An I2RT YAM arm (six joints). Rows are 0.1 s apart.
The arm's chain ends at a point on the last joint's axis. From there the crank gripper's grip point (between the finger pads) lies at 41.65 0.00 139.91 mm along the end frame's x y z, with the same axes.
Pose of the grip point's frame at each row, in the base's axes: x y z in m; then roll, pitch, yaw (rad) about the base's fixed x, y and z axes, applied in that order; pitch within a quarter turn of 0, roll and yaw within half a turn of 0:
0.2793, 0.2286, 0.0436, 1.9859, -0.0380, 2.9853
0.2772, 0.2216, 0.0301, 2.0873, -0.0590, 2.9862
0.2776, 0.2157, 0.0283, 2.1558, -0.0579, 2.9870
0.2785, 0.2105, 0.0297, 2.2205, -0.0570, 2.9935
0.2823, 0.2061, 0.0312, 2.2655, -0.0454, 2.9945
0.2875, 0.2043, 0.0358, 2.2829, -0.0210, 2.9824
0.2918, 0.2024, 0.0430, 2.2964, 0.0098, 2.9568
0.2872, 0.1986, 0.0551, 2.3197, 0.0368, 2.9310
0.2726, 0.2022, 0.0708, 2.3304, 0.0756, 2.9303
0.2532, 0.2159, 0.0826, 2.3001, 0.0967, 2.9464
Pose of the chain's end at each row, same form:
0.3026, 0.0953, 0.0984, 1.9859, -0.0380, 2.9853
0.3035, 0.0943, 0.0966, 2.0873, -0.0590, 2.9862
0.3051, 0.0934, 0.1030, 2.1558, -0.0579, 2.9870
0.3080, 0.0935, 0.1118, 2.2205, -0.0570, 2.9935
0.3117, 0.0931, 0.1188, 2.2655, -0.0454, 2.9945
0.3137, 0.0928, 0.1263, 2.2829, -0.0210, 2.9824
0.3126, 0.0920, 0.1362, 2.2964, 0.0098, 2.9568
0.3031, 0.0904, 0.1518, 2.3197, 0.0368, 2.9310
0.2848, 0.0958, 0.1700, 2.3304, 0.0756, 2.9303
0.2648, 0.1073, 0.1794, 2.3001, 0.0967, 2.9464

